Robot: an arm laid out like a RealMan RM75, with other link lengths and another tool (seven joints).
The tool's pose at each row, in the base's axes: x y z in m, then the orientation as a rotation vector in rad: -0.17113, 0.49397, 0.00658, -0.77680, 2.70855, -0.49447; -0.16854, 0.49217, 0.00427, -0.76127, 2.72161, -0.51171; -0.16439, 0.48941, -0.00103, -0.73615, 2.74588, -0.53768; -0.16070, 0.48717, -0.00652, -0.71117, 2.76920, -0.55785; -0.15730, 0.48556, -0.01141, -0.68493, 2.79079, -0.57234; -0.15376, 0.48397, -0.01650, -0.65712, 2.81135, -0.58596; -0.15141, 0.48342, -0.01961, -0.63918, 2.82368, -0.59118; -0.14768, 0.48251, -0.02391, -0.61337, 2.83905, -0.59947; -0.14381, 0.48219, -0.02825, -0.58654, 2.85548, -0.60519; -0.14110, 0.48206, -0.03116, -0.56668, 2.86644, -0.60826; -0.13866, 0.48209, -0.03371, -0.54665, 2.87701, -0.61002; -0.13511, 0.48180, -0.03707, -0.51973, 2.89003, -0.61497; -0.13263, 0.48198, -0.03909, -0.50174, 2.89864, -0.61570; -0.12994, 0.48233, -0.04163, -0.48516, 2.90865, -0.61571; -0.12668, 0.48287, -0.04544, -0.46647, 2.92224, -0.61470; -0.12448, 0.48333, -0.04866, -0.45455, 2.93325, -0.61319
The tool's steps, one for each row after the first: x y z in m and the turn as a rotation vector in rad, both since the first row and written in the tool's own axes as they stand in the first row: -0.00073, -0.00170, 0.00344, 0.00836, 0.01590, 0.00905; -0.00169, -0.00369, 0.01037, 0.01934, 0.04410, 0.02381; -0.00253, -0.00499, 0.01719, 0.02691, 0.06977, 0.03889; -0.00358, -0.00588, 0.02320, 0.03172, 0.09207, 0.05527; -0.00473, -0.00675, 0.02944, 0.03647, 0.11328, 0.07256; -0.00581, -0.00703, 0.03321, 0.03771, 0.12501, 0.08405; -0.00762, -0.00775, 0.03864, 0.04073, 0.14020, 0.10032; -0.00986, -0.00805, 0.04400, 0.04191, 0.15562, 0.11745; -0.01151, -0.00824, 0.04762, 0.04249, 0.16569, 0.13019; -0.01308, -0.00832, 0.05078, 0.04245, 0.17506, 0.14314; -0.01525, -0.00884, 0.05514, 0.04423, 0.18769, 0.16009; -0.01703, -0.00903, 0.05780, 0.04393, 0.19526, 0.17170; -0.01898, -0.00897, 0.06095, 0.04247, 0.20398, 0.18237; -0.02129, -0.00852, 0.06541, 0.03934, 0.21566, 0.19438; -0.02280, -0.00788, 0.06899, 0.03596, 0.22499, 0.20201
